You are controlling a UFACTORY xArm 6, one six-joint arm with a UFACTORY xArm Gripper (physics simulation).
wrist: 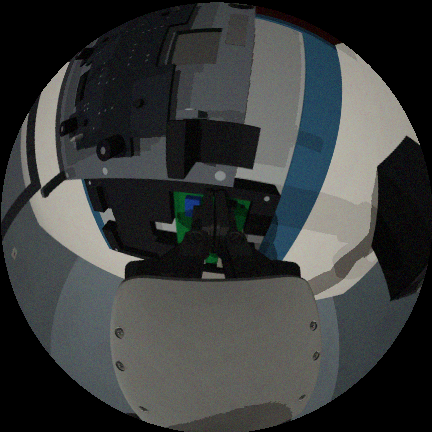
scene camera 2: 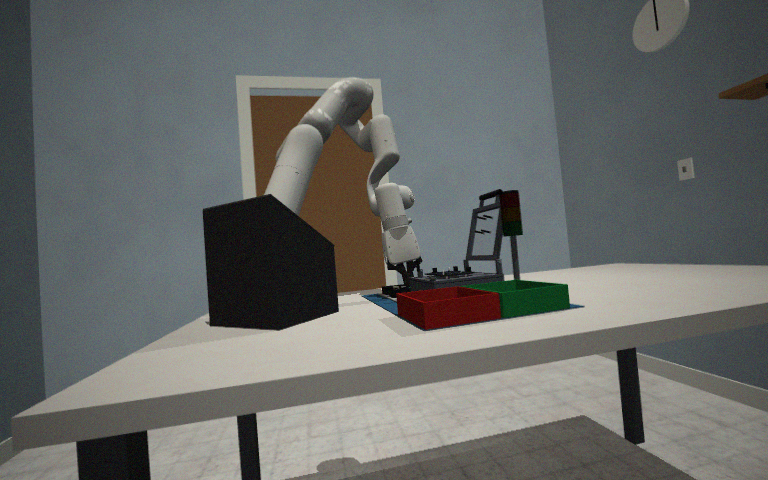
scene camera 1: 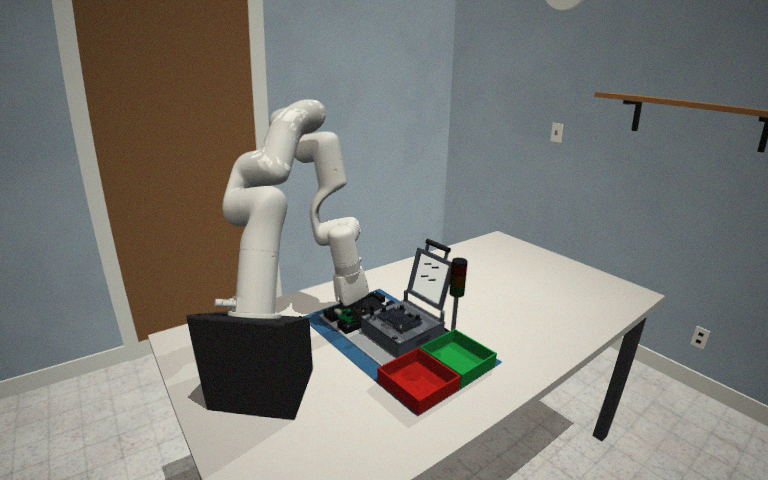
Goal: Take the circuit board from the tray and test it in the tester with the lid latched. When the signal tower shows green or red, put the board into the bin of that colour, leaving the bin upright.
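Places are measured from the arm's base along level axes (x right, y ahead, z up), in centimetres.
Where they show: gripper, fingertip midpoint: (wrist: pixel 212 203) (scene camera 1: pixel 358 318); arm's base, link origin: (scene camera 2: pixel 273 228) (scene camera 1: pixel 254 316).
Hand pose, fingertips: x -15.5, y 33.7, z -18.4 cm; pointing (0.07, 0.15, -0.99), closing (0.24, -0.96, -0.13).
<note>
Things, the pixels of their top centre, and the offset from my fingertips. "*": a spot on its surface instead. Level surfaces: height alone.
- green circuit board, top centre: (wrist: pixel 206 239) (scene camera 1: pixel 350 313) dx -4.9, dy -0.8, dz -0.4 cm
- black tray, surface spot: (wrist: pixel 135 207) * dx -4.4, dy +8.1, dz -1.3 cm
- signal tower, surface spot: (scene camera 2: pixel 511 212) (scene camera 1: pixel 460 280) * dx +19.5, dy +23.3, dz +17.4 cm
- red bin, top centre: (scene camera 2: pixel 443 293) (scene camera 1: pixel 418 372) dx +32.2, dy +2.6, dz +1.6 cm
- green bin, top centre: (scene camera 2: pixel 509 285) (scene camera 1: pixel 458 350) dx +29.0, dy +17.3, dz +1.6 cm
- blue mat, surface height: dz -2.9 cm
The green circuit board (scene camera 1: pixel 345 318) (wrist: pixel 182 221) lies in the black tray (wrist: pixel 135 207), beside the tester. My gripper (scene camera 2: pixel 408 286) (wrist: pixel 212 203) is shut with nothing between its fingers; its tips are low over the board and hide part of it in the wrist view. The grey tester (scene camera 1: pixel 378 333) (scene camera 2: pixel 453 280) (wrist: pixel 215 92) has its lid (scene camera 1: pixel 413 270) (scene camera 2: pixel 471 233) raised. The signal tower (scene camera 1: pixel 458 277) (scene camera 2: pixel 511 212) shows dim lamps, neither green nor red brightly lit. The red bin (scene camera 1: pixel 417 396) (scene camera 2: pixel 447 310) and green bin (scene camera 1: pixel 481 369) (scene camera 2: pixel 535 301) stand upright side by side.
A blue mat (scene camera 1: pixel 353 353) (wrist: pixel 322 90) lies under the tray, tester and bins. The raised lid and the tower's thin pole stand up at the tester's far side. The black base block (scene camera 1: pixel 249 365) (scene camera 2: pixel 266 266) of the arm stands at the left of the table.
</note>
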